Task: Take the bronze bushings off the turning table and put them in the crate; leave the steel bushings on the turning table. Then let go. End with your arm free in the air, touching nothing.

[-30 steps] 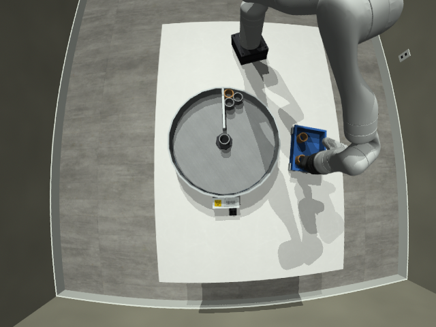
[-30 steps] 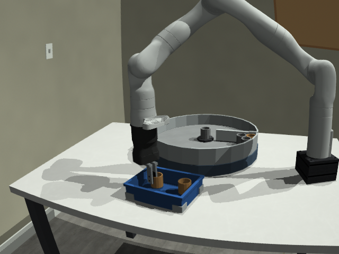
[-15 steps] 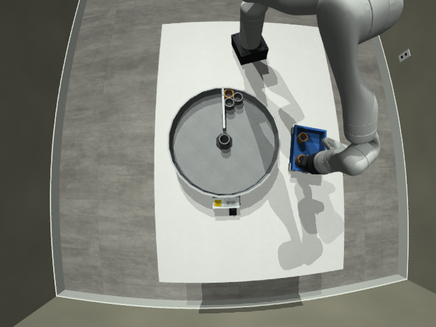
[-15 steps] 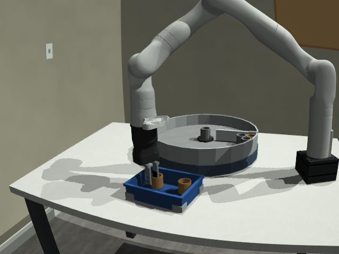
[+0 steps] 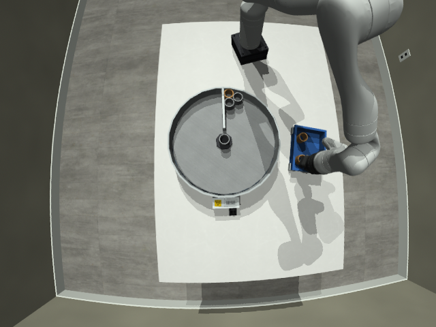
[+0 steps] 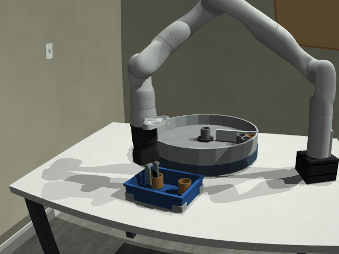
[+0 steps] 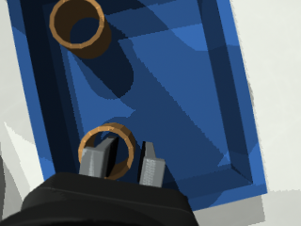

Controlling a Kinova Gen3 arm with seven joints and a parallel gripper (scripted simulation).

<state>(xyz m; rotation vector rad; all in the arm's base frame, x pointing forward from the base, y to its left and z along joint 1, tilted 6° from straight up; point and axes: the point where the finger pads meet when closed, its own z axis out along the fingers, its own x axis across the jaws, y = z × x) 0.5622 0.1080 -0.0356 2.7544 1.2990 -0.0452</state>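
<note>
Now: hand 40 mm past the blue crate, 30 mm to the right of it and 20 mm above it. From my hand the other things lie so: round turning table (310 mm to the right, 140 mm behind, 10 mm above).
</note>
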